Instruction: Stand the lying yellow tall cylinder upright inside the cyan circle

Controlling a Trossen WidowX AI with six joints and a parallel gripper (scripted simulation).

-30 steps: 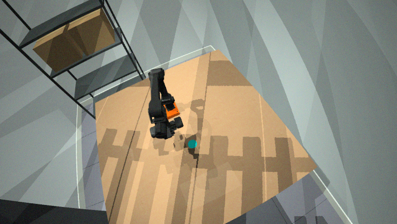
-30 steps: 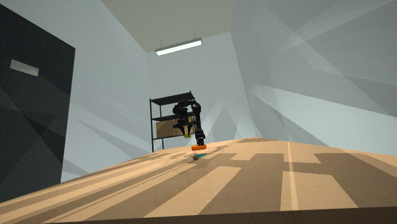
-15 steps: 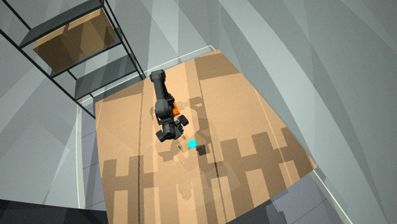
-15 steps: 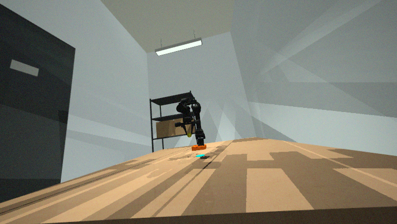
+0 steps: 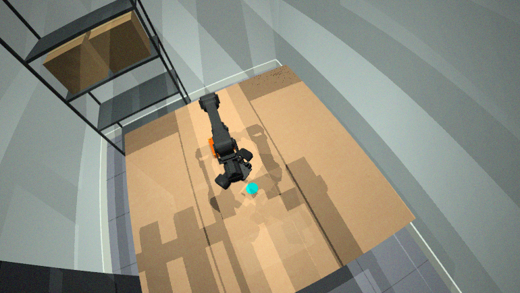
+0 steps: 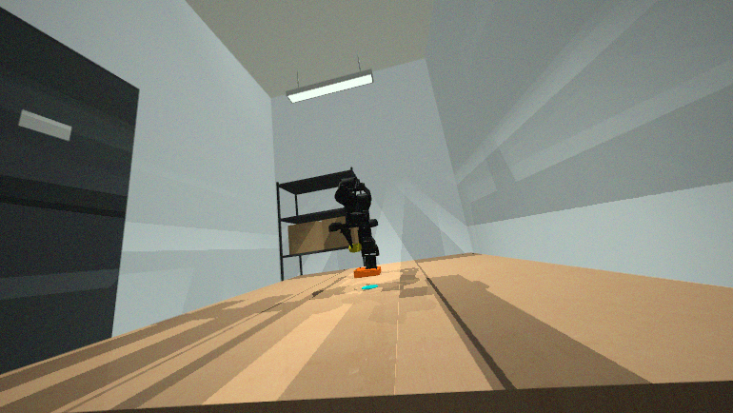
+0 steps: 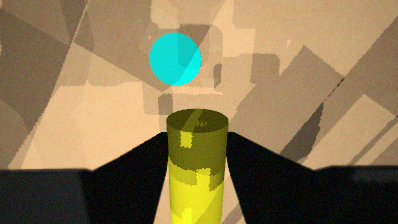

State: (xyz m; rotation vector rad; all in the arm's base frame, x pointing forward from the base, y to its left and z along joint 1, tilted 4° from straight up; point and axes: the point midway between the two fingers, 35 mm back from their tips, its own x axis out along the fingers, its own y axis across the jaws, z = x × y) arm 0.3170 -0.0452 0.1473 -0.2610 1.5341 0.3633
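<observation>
The cyan circle is 2 cm ahead of my gripper tip, 3 cm to the left of it and 14 cm below it. The rest, counted from my gripper tip: yellow tall cylinder (2 cm behind, 1 cm to the right).
</observation>
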